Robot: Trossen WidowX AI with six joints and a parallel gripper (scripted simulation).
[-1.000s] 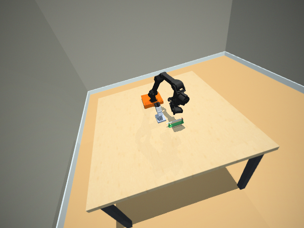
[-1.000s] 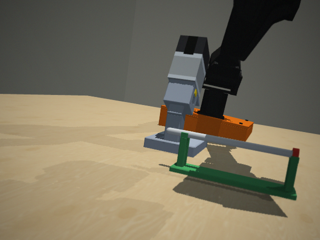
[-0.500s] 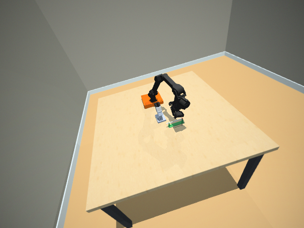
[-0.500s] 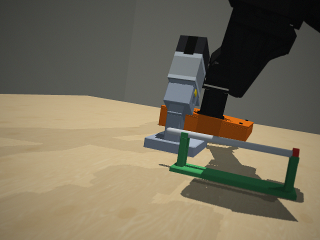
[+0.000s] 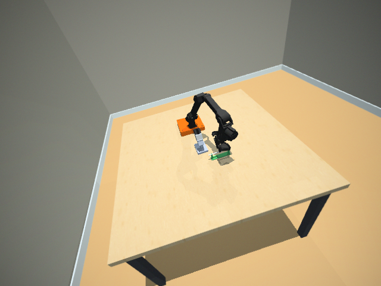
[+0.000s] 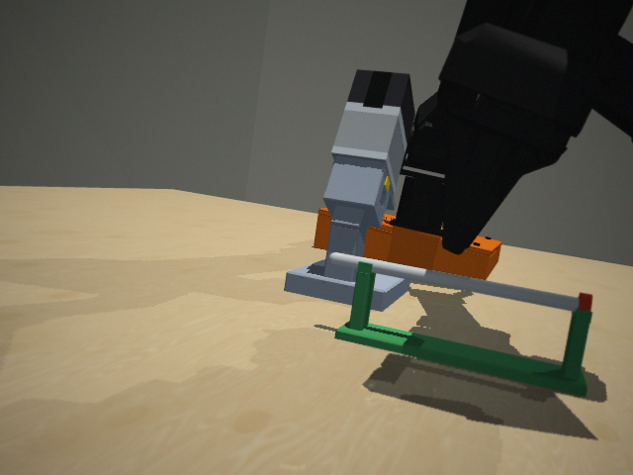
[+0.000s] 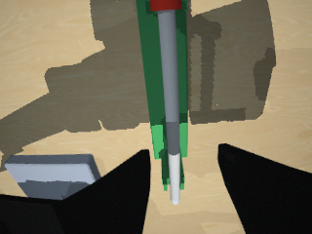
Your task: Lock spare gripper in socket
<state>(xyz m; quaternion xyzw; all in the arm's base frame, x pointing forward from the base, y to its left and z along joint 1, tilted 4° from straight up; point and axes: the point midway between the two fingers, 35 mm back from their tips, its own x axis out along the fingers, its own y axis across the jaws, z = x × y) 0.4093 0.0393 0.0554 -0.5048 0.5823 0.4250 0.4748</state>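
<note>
The green rack is 4 cm below my gripper tip and 1 cm to the left of it. Also, from my gripper tip: grey mount: 14 cm behind, 7 cm to the right, 1 cm below; spare gripper: 15 cm behind, 7 cm to the right, 6 cm above.
</note>
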